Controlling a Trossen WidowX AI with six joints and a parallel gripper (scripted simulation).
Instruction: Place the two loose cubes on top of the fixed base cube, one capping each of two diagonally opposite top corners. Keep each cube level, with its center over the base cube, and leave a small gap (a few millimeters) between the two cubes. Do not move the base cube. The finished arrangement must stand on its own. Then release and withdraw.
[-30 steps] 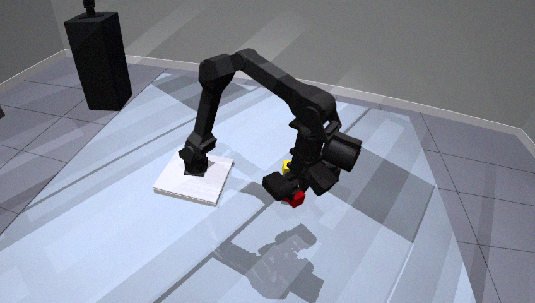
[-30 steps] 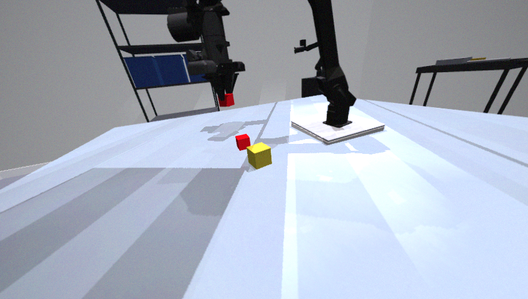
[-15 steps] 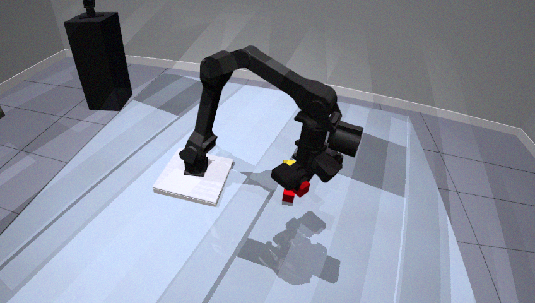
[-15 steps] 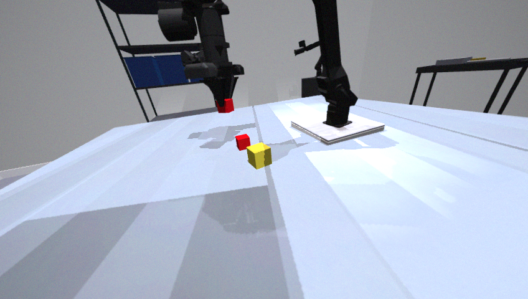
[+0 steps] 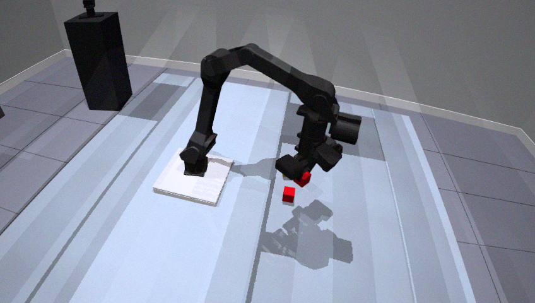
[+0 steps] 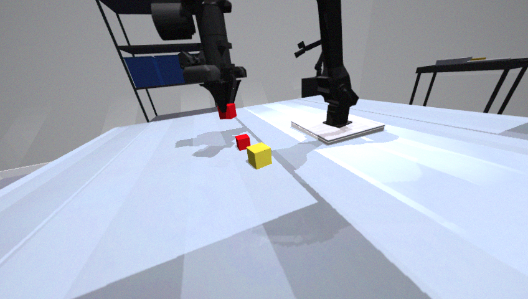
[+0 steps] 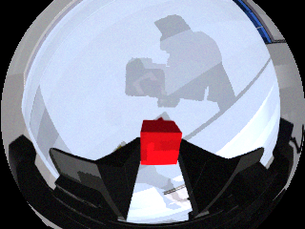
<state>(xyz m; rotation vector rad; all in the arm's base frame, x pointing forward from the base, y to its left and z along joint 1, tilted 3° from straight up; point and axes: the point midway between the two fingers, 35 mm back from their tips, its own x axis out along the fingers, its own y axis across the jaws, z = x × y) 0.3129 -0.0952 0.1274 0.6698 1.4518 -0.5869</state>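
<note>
The yellow base cube is 12 cm to the left of my gripper tip, 9 cm below it and 2 cm behind it.
</note>
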